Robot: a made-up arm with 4 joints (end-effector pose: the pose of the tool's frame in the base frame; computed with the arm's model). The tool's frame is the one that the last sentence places. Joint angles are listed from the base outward.
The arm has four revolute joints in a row. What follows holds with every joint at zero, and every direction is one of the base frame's. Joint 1 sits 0.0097 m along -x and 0.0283 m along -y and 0.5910 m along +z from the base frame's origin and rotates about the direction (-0.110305, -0.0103, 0.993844). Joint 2 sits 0.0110 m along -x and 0.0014 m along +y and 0.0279 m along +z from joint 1 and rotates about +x. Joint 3 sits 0.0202 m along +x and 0.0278 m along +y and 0.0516 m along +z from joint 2 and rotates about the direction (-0.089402, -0.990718, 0.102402). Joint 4 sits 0.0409 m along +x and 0.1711 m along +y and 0.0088 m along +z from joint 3 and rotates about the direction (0.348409, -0.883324, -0.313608). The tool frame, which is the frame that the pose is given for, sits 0.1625 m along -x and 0.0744 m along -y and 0.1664 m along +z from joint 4; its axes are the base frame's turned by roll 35.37, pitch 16.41 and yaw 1.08 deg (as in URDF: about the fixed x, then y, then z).
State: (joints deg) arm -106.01 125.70 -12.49 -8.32
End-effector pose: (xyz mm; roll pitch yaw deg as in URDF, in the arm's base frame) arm -271.6 91.7 543.4 162.85 -16.73 -79.09
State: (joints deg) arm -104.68 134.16 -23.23 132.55
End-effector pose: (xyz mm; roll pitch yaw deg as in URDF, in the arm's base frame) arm -160.9 17.5 928.0 -18.86 75.97 24.18
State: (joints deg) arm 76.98 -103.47 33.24 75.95
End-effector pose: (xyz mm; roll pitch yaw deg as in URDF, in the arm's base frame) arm 156.1 -166.0 499.3 -33.90 -3.03 157.45
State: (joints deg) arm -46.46 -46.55 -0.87 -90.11
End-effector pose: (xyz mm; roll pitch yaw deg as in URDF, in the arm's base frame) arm 382.1 56.5 625.0 -102.55 37.97 -147.51
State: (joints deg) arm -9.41 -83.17 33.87 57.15
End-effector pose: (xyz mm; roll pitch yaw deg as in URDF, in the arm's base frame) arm -160.6 -79.0 453.3 -33.84 -21.50 55.20
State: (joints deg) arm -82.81 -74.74 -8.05 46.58
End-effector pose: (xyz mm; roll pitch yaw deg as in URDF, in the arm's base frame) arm 96.9 182.1 523.0 -16.93 -13.75 -73.63
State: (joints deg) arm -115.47 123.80 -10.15 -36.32
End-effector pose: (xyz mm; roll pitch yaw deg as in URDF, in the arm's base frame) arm -324.7 56.9 539.1 141.63 -29.80 -68.39
